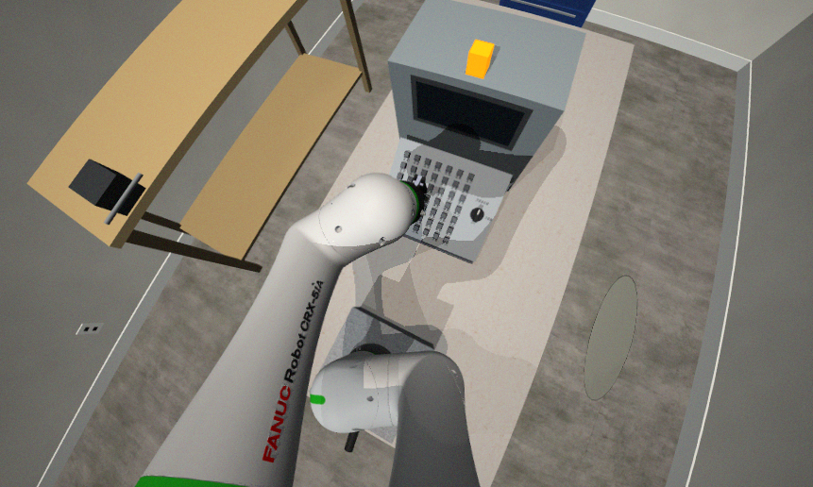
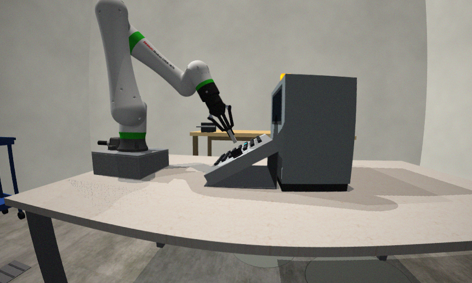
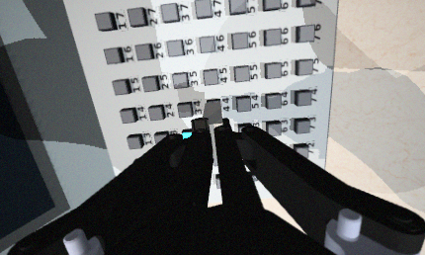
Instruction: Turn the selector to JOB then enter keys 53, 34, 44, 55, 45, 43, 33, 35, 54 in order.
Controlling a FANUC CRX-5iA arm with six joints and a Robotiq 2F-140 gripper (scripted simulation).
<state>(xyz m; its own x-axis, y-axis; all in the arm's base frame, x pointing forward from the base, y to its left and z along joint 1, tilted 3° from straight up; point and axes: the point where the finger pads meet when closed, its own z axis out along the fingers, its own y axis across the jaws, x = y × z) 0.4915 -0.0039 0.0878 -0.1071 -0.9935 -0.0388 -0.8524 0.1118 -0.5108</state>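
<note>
The black selector knob lies 16 cm to the right of my hand, 5 cm below it and 2 cm ahead of it. Also, from my hand: sloped keypad (10 cm below, 5 cm to the right, 5 cm ahead).
</note>
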